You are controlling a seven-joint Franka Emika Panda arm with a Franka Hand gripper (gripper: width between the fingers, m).
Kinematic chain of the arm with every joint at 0, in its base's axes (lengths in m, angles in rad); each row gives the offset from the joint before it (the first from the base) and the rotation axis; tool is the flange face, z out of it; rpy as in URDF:
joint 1: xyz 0 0 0.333 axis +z
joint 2: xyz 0 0 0 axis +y
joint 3: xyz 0 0 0.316 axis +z
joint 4: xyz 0.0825 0 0 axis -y
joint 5: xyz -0.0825 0 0.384 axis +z
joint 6: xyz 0 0 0 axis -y
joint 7: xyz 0.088 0 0 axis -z
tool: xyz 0 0 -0.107 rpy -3.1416 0 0
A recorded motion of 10 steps. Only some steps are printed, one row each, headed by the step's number.
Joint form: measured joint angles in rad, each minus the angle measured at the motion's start. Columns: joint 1, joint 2, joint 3, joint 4, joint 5, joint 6, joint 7.
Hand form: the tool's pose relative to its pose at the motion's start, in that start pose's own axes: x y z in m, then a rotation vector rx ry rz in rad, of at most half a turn. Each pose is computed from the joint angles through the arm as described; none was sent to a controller.
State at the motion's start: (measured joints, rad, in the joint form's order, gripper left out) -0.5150 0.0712 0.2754 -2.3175 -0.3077 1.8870 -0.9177
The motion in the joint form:
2: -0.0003 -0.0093 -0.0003 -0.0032 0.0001 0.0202 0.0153
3: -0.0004 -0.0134 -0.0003 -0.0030 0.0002 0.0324 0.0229
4: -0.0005 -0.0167 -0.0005 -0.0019 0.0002 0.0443 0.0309
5: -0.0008 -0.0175 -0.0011 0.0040 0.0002 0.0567 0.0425
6: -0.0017 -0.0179 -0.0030 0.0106 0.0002 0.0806 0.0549
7: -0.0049 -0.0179 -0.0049 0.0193 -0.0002 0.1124 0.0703
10: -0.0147 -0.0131 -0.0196 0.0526 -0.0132 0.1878 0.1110
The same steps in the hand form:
2: -0.0006 0.0005 -0.0039 -0.0213 0.0134 0.0185
3: -0.0007 0.0012 -0.0068 -0.0346 0.0223 0.0278
4: -0.0007 0.0022 -0.0096 -0.0475 0.0313 0.0376
5: -0.0008 0.0044 -0.0138 -0.0622 0.0427 0.0519
6: -0.0008 0.0081 -0.0189 -0.0851 0.0621 0.0687
7: -0.0015 0.0132 -0.0255 -0.1144 0.0879 0.0908
10: -0.0095 0.0308 -0.0438 -0.1911 0.1485 0.1560

